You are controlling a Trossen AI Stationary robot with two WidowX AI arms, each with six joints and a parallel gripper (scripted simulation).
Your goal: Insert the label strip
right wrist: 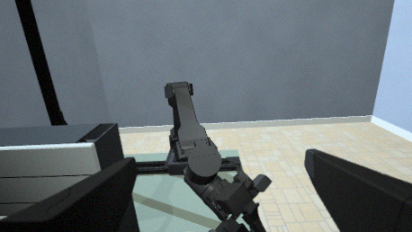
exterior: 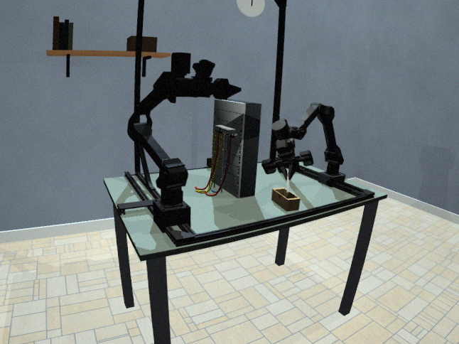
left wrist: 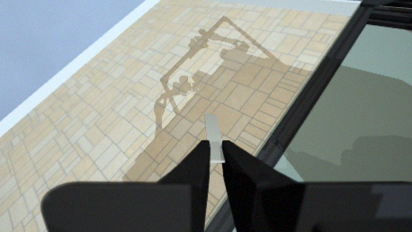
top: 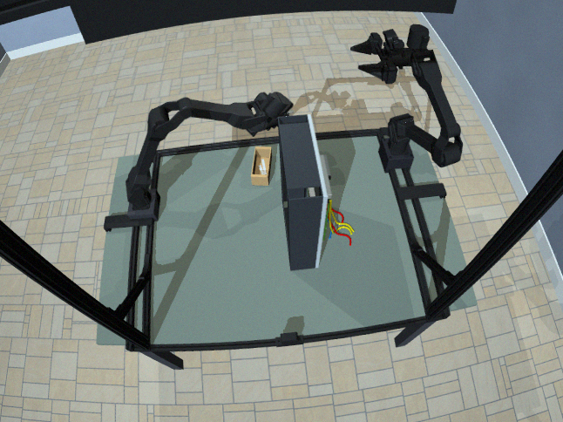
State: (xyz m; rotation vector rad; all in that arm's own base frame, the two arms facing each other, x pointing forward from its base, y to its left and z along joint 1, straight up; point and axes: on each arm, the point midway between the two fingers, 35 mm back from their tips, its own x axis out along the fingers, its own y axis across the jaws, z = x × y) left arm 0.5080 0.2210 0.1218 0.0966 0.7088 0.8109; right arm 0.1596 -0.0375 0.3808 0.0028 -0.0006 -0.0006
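Right now the blue-white label strip is 3 cm to the right of my left hand, 3 cm below it and 3 cm ahead of it. Round my left hand: box (16 cm below, 10 cm to the left, 8 cm behind).
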